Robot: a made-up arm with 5 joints.
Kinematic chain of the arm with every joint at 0, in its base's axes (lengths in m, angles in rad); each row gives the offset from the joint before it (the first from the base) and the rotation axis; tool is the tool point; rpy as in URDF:
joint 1: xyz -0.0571 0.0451 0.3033 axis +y
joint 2: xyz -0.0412 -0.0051 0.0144 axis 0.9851 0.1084 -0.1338
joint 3: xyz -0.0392 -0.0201 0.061 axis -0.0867 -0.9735 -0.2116
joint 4: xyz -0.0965 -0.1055 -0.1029 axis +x
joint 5: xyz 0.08 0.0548 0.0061 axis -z
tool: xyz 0.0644 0.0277 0.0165 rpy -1.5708 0 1.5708
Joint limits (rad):
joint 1: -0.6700..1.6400
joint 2: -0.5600..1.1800
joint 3: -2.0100..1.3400
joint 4: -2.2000..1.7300
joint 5: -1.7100..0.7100
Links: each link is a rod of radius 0.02 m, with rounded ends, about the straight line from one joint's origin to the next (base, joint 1, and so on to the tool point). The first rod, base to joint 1, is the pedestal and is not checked.
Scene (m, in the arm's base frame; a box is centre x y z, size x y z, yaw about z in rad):
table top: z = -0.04
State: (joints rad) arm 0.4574 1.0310 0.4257 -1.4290 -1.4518
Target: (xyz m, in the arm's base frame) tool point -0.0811 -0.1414 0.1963
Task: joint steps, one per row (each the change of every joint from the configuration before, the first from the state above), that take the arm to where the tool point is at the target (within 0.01 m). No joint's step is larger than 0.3 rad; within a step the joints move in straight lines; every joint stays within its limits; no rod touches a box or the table.
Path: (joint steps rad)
1: 0.0119 -0.2542 0.0951 -0.1507 0.0315
2: 0.0120 -0.2541 0.0950 -0.1507 0.0315
3: 0.0119 -0.2542 0.0951 -0.1506 0.0315
4: 0.0119 -0.2541 0.0950 -0.1507 0.0315

